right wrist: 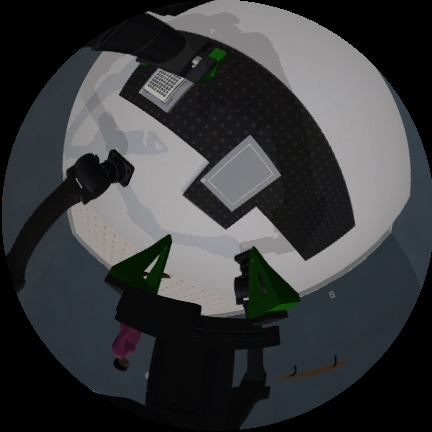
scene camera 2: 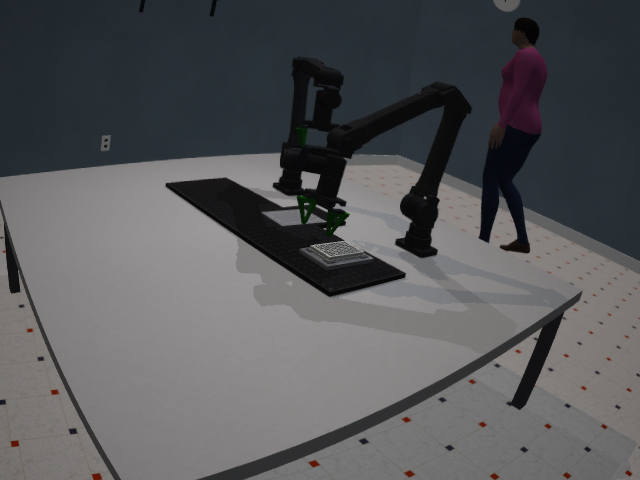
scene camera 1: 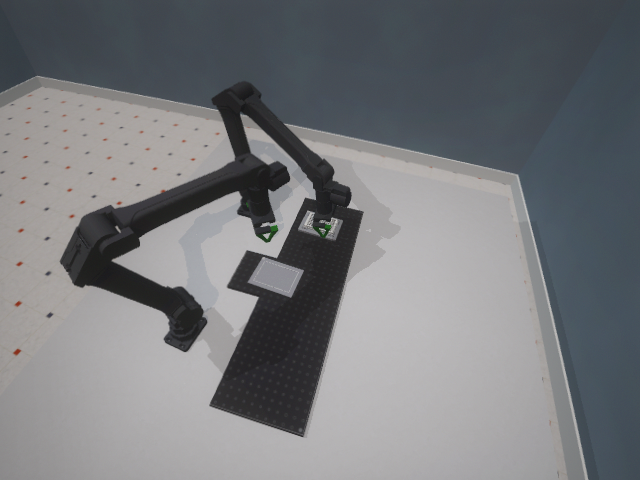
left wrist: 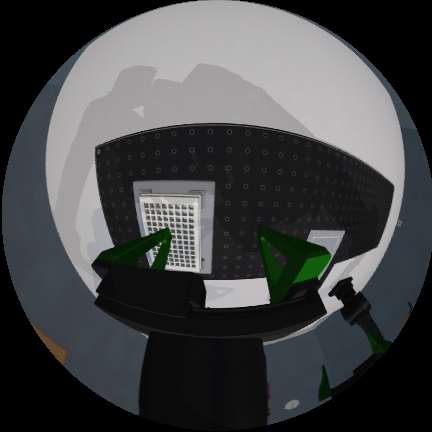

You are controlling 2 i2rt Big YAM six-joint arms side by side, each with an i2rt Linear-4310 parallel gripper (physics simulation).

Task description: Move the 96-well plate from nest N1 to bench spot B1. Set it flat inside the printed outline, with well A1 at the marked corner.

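Where they show: left gripper, fingertip midpoint: (right wrist: 193, 67) (scene camera 2: 315, 230) (scene camera 1: 325, 229) (left wrist: 212, 230); right gripper, fingertip midpoint: (right wrist: 210, 244) (scene camera 1: 264, 230); left arm's base at its link origin: (right wrist: 119, 167) (scene camera 2: 416, 249); right arm's base at its link origin: (scene camera 2: 289, 190) (scene camera 1: 186, 331) (left wrist: 339, 285).
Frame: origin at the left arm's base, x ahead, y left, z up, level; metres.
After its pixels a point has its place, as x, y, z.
The white 96-well plate (scene camera 1: 309, 222) {0.279, -0.031, 0.039} (scene camera 2: 338, 250) {0.331, -0.003, 0.038} (left wrist: 175, 215) {0.362, -0.024, 0.038} (right wrist: 162, 85) {0.292, -0.020, 0.038} lies flat on the grey nest N1 (scene camera 2: 330, 265) {0.396, 0.044, 0.024} (left wrist: 208, 215) {0.358, -0.067, 0.025} (right wrist: 172, 106) {0.263, -0.072, 0.019}. My left gripper (scene camera 1: 323, 235) {0.359, -0.074, 0.072} (scene camera 2: 316, 228) {0.359, -0.074, 0.072} (left wrist: 212, 230) {0.359, -0.074, 0.072} is open and empty, above the plate and apart from it. In the left wrist view one finger overlaps the plate and the other is right of it. Spot B1 is a light grey pad (scene camera 1: 276, 276) {0.245, -0.316, 0.015} (scene camera 2: 289, 217) {0.262, -0.314, 0.015} (right wrist: 240, 172) {0.252, -0.308, 0.015} with a thin white outline; a small mark shows at its left corner in the right wrist view. My right gripper (scene camera 1: 267, 239) {0.202, -0.300, 0.229} (right wrist: 210, 244) {0.202, -0.300, 0.229} is open and empty, high up. Well lettering is unreadable.
A black perforated board (scene camera 1: 289, 351) {0.387, -0.566, 0.013} (scene camera 2: 222, 201) {0.395, -0.516, 0.013} (left wrist: 240, 175) {0.414, -0.109, 0.013} carries the nest and the pad, which lies partly on its side extension. Both arms stand on the white table (scene camera 1: 413, 330) {0.761, -0.360, 0.000} (scene camera 2: 180, 335) {0.892, 0.178, 0.000}. A person (scene camera 2: 522, 93) stands beyond the table.
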